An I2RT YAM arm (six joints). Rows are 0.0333 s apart.
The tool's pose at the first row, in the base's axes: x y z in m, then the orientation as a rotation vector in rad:
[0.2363, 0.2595, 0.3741, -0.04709, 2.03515, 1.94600]
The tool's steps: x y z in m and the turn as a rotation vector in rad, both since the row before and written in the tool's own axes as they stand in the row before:
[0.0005, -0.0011, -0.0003, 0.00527, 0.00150, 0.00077]
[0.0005, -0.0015, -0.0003, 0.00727, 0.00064, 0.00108]
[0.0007, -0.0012, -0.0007, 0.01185, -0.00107, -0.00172]
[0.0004, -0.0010, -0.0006, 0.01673, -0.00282, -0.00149]
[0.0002, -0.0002, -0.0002, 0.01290, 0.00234, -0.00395]
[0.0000, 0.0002, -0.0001, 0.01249, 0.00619, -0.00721]
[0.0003, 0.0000, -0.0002, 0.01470, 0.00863, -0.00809]
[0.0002, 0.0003, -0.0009, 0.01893, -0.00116, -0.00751]
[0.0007, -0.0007, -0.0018, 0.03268, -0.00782, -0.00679]
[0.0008, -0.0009, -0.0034, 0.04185, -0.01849, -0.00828]
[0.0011, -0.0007, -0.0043, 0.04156, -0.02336, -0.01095]
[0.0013, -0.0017, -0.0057, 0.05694, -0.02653, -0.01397]
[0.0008, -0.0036, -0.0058, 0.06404, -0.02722, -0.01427]
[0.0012, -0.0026, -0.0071, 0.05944, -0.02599, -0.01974]
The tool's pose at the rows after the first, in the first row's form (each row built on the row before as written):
[0.2360, 0.2592, 0.3729, -0.04657, 2.04149, 1.94158]
[0.2358, 0.2589, 0.3713, -0.04443, 2.04932, 1.93496]
[0.2353, 0.2583, 0.3700, -0.04241, 2.05926, 1.92129]
[0.2350, 0.2577, 0.3690, -0.03734, 2.07270, 1.90199]
[0.2348, 0.2575, 0.3688, -0.04064, 2.08476, 1.88704]
[0.2347, 0.2574, 0.3690, -0.05107, 2.09754, 1.87194]
[0.2344, 0.2573, 0.3689, -0.06420, 2.11348, 1.85473]
[0.2339, 0.2565, 0.3692, -0.06653, 2.12680, 1.82980]
[0.2330, 0.2548, 0.3685, -0.05865, 2.14784, 1.78805]
[0.2317, 0.2515, 0.3679, -0.04055, 2.16804, 1.73166]
[0.2297, 0.2475, 0.3677, -0.02135, 2.18222, 1.67232]
[0.2272, 0.2420, 0.3669, 0.00114, 2.20397, 1.59328]
[0.2254, 0.2357, 0.3648, 0.02555, 2.22821, 1.50575]
[0.2223, 0.2287, 0.3642, 0.04116, 2.24561, 1.42068]

